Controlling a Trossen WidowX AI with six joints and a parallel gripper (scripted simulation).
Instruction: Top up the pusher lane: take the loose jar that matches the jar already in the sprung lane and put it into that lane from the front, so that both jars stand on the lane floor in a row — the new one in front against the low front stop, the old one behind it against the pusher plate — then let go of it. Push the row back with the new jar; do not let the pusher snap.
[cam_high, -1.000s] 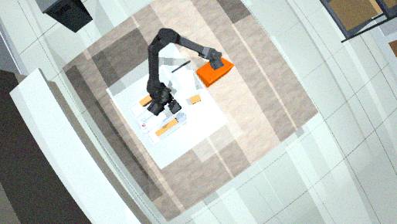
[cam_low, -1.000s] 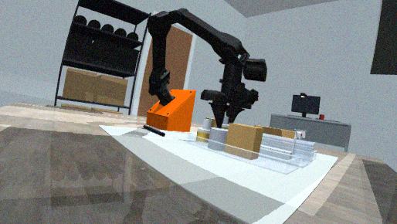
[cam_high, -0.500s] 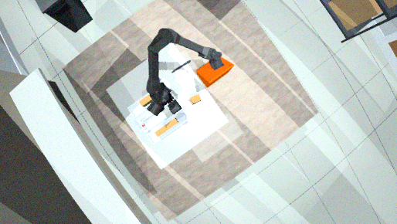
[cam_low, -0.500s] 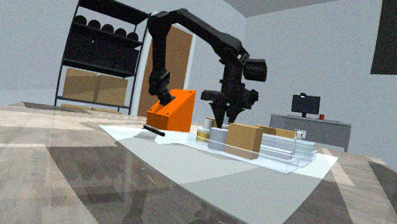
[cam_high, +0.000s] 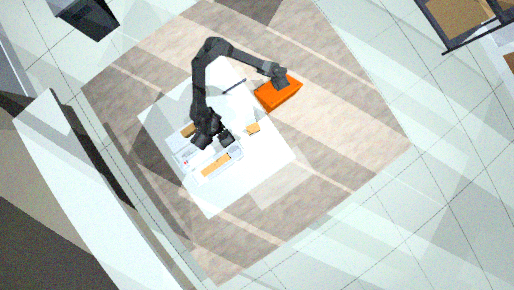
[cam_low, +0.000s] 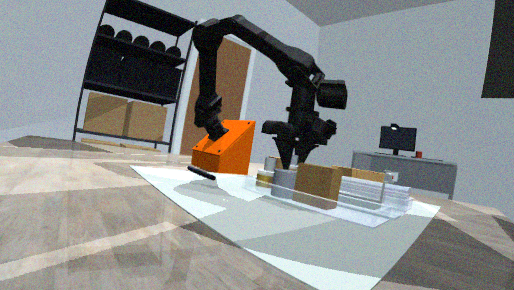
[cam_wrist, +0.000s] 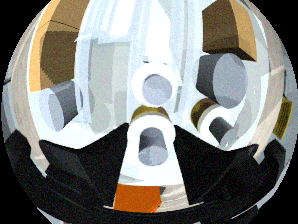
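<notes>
My gripper tip is 5 cm short of the white mat, 5 cm above it and 1 cm to the right of it. From my gripper tip the other things lie so: tan box (13 cm behind, 7 cm to the left, 1 cm below); then thin black rod (16 cm to the right, 15 cm behind, 4 cm below); then clear sprung lane (14 cm ahead, 4 cm to the left, 3 cm below).
</notes>
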